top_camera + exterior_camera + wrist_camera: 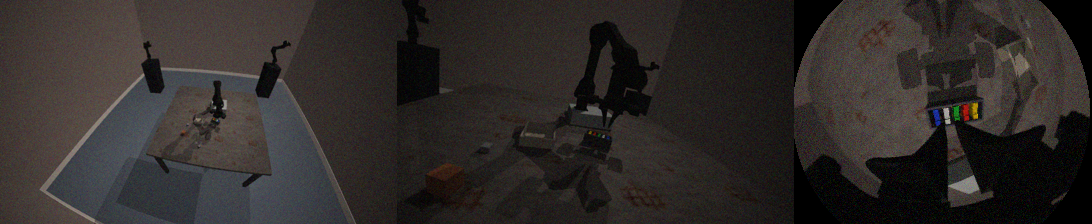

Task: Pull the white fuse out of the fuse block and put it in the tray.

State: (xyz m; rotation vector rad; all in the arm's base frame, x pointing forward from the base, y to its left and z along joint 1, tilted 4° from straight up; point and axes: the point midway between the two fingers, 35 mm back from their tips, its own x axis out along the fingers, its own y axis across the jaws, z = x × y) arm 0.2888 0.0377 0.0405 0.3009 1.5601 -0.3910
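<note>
Now: the white fuse 5 cm below my gripper tip. From my gripper tip the other things lie so: white tray (22 cm to the right, 7 cm below, 2 cm behind); then orange cube (37 cm to the right, 21 cm ahead, 6 cm below).
</note>
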